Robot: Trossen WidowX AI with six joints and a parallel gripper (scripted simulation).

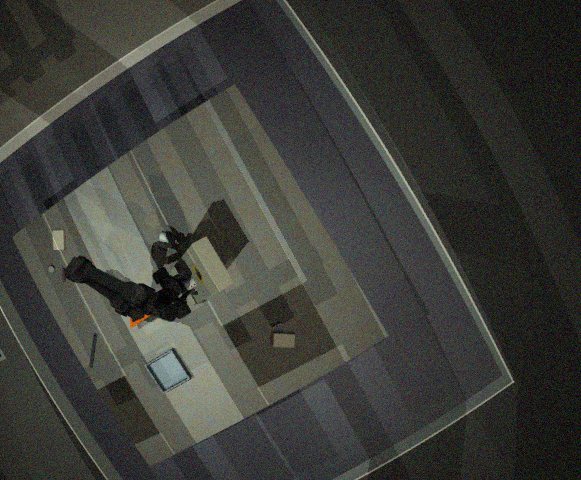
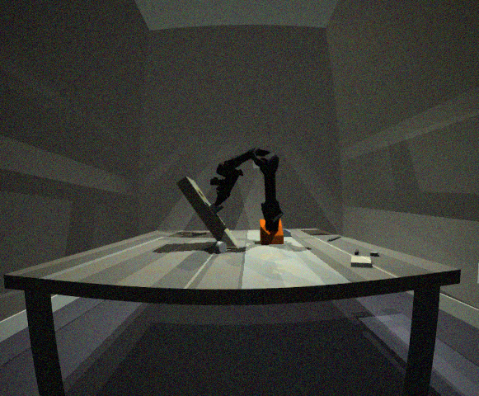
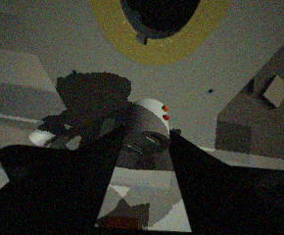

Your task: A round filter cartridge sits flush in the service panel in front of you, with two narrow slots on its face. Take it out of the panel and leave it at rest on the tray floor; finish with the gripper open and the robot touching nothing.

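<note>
The service panel lies 4 cm ahead of my gripper tip, 2 cm below it and 1 cm to the left of it. From my gripper tip the other things lie so: round filter cartridge right at my gripper tip; tray 32 cm behind, 31 cm to the right, 18 cm below.
</note>
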